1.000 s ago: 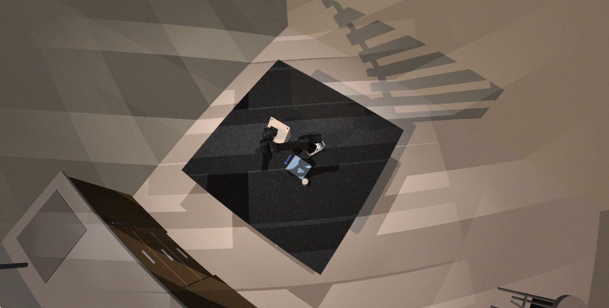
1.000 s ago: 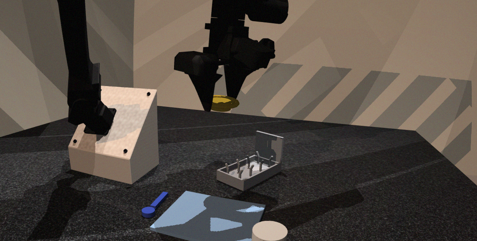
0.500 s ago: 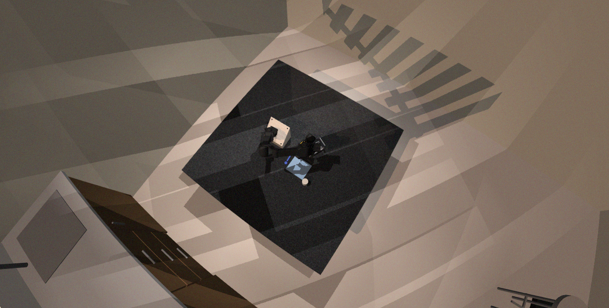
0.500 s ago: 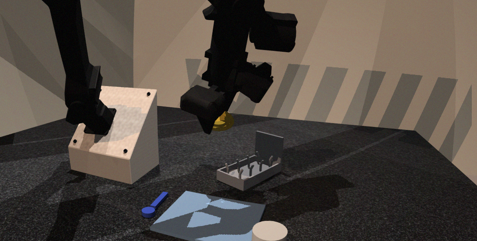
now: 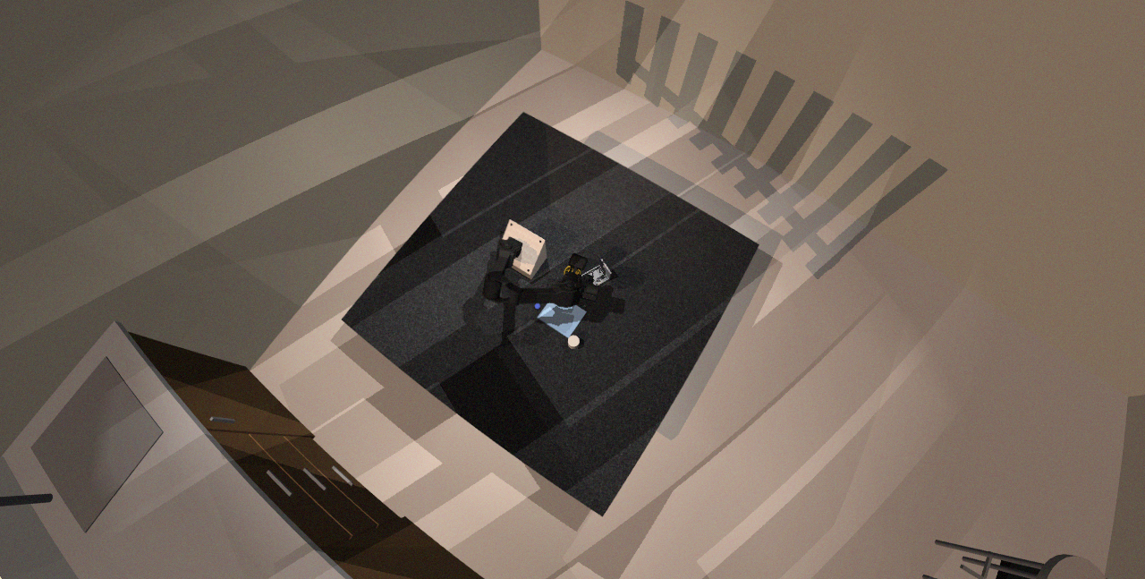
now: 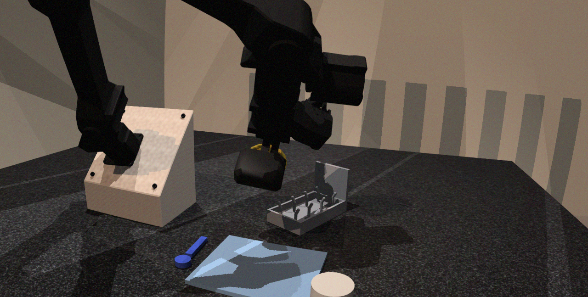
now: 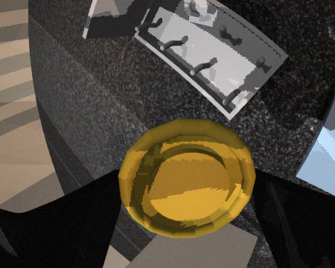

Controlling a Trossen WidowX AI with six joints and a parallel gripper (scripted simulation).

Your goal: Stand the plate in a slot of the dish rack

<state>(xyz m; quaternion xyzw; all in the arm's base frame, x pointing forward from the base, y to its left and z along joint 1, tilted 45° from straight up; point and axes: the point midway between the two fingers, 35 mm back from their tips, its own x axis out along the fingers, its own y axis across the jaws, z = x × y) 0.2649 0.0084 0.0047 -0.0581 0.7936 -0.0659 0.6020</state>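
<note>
Right now the grey dish rack is 70 mm ahead of my gripper tip, 40 mm to the left of it and 80 mm below it. From my gripper tip the other things lie so: blue spoon 70 mm behind, 140 mm to the right, 100 mm below; light blue mat 40 mm ahead, 140 mm to the right, 100 mm below; yellow plate 10 mm above.
</note>
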